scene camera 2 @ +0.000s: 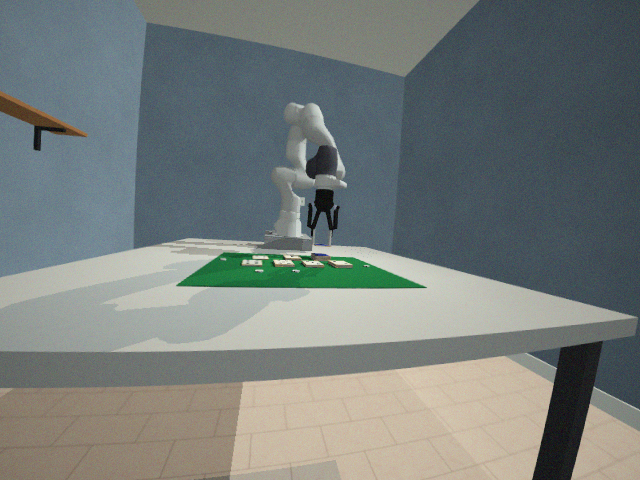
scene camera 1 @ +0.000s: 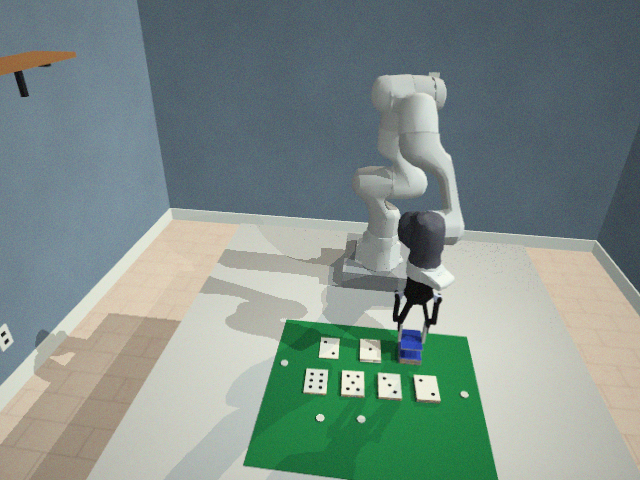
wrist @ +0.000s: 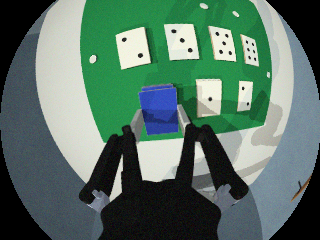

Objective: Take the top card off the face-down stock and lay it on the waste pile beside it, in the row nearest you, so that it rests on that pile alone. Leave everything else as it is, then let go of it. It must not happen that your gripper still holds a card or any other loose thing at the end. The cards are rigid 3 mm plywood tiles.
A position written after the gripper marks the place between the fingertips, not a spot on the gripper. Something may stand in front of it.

In view: the gripper (scene camera 1: 411,339), a card (wrist: 159,108) and a green mat (wrist: 112,93).
The gripper is seen too in scene camera 2 (scene camera 2: 321,245) and in the wrist view (wrist: 160,113).
